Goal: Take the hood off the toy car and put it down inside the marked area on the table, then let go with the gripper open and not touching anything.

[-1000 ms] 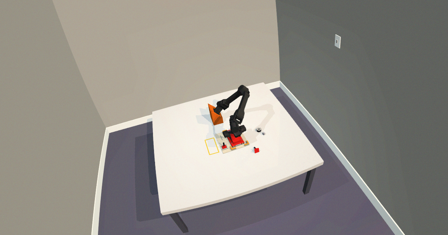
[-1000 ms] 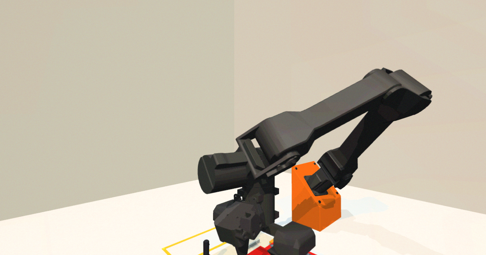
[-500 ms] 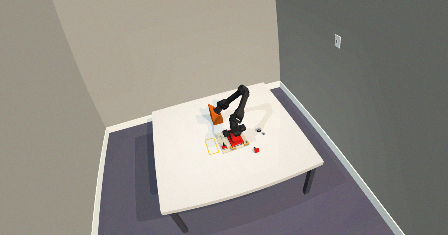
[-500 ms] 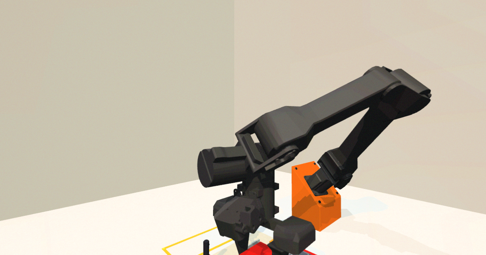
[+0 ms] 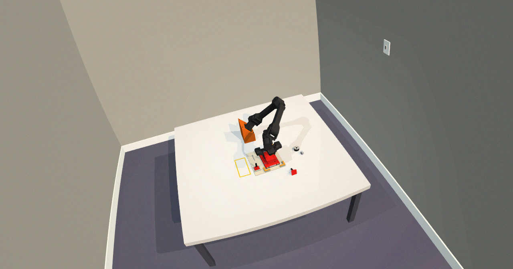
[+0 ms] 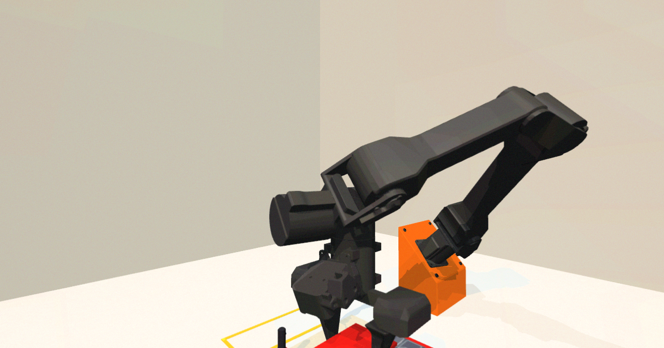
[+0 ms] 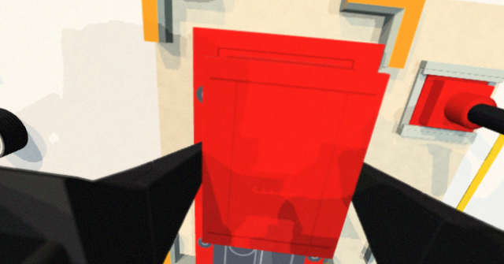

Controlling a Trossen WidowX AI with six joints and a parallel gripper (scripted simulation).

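Now: gripper tip 4 cm above the beige board, 3 cm past it and 2 cm to the left of it. Also, from my gripper tip: white wheel 22 cm to the left, 7 cm behind, 5 cm below; then red hood right at my gripper tip.
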